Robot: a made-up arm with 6 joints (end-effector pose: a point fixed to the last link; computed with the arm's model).
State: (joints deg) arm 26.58 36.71 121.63 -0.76 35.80 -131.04
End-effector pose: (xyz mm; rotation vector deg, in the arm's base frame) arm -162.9 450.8 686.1 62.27 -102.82 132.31
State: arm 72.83 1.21 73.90 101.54 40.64 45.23
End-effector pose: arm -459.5 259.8 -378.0 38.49 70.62 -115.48
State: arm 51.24 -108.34 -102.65 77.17 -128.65 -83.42
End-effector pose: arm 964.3 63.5 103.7 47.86 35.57 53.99
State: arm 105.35 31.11 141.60 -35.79 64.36 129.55
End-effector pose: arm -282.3 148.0 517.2 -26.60 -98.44 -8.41
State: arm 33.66 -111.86 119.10 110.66 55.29 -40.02
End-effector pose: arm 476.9 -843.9 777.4 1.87 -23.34 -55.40
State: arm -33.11 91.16 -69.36 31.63 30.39 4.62
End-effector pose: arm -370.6 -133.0 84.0 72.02 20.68 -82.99
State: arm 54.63 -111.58 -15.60 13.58 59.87 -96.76
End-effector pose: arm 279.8 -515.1 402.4 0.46 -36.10 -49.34
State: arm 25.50 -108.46 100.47 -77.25 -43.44 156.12
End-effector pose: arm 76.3 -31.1 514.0 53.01 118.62 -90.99
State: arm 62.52 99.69 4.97 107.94 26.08 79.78
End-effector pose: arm -537.2 -472.6 730.0 -67.07 28.56 -101.45
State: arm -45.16 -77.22 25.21 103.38 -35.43 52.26
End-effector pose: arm 679.0 -181.5 922.8 -60.11 -4.38 -14.30
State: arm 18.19 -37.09 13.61 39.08 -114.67 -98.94
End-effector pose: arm 653.3 292.5 -25.9 -125.70 89.46 65.25
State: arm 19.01 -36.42 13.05 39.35 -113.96 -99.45
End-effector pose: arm 633.4 299.2 -45.6 -126.41 90.04 68.19
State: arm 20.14 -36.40 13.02 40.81 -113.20 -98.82
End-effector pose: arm 613.2 301.3 -72.9 -126.28 90.56 71.25
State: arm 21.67 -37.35 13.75 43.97 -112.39 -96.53
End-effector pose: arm 592.6 296.2 -110.0 -124.84 91.09 74.28
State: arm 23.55 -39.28 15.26 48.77 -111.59 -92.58
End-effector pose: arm 571.1 283.2 -154.8 -121.97 91.76 76.98
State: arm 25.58 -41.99 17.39 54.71 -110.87 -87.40
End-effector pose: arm 549.5 262.2 -201.7 -117.94 92.73 78.91
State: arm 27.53 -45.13 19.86 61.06 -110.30 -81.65
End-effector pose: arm 529.1 234.9 -244.6 -113.25 94.06 79.74
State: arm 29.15 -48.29 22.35 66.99 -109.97 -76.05
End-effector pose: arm 513.3 204.5 -278.2 -108.57 95.57 79.30
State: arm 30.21 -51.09 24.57 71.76 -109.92 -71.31
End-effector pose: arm 506.2 175.0 -299.1 -104.59 96.92 77.69
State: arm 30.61 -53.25 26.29 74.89 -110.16 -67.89
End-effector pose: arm 510.0 150.4 -306.5 -101.75 97.78 75.26
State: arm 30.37 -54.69 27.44 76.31 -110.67 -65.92
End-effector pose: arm 524.8 132.6 -302.0 -100.15 97.99 72.39
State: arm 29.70 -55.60 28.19 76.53 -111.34 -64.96
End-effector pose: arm 547.0 120.1 -289.2 -99.42 97.67 69.33
